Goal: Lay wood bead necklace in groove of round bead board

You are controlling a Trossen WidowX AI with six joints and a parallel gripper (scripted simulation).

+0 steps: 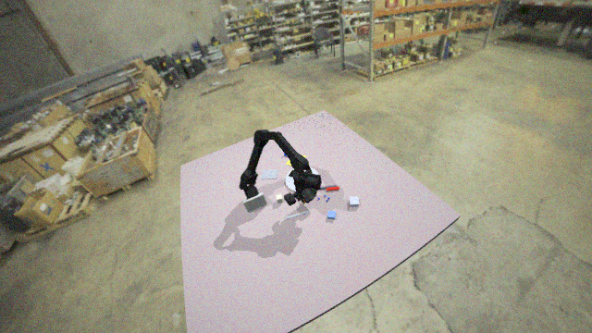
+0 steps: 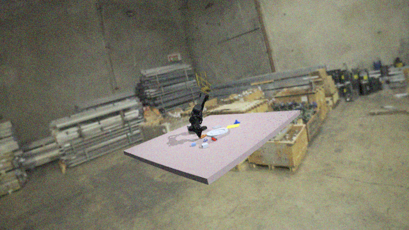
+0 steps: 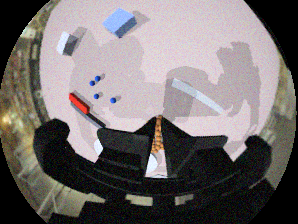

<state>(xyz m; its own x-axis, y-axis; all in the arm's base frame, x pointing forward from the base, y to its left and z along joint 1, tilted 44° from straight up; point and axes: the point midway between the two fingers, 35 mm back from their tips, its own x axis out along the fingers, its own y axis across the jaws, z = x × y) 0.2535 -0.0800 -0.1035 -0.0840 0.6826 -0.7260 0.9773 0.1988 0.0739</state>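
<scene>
The white stick lies 60 mm behind my gripper tip, 50 mm to the right of it and 10 mm below it. Also, from my gripper tip: cream cube (120 mm behind, 70 mm to the left, 10 mm above); then red-handled tool (170 mm ahead, 30 mm to the left, 10 mm below); then blue block (130 mm to the right, 100 mm ahead).
</scene>
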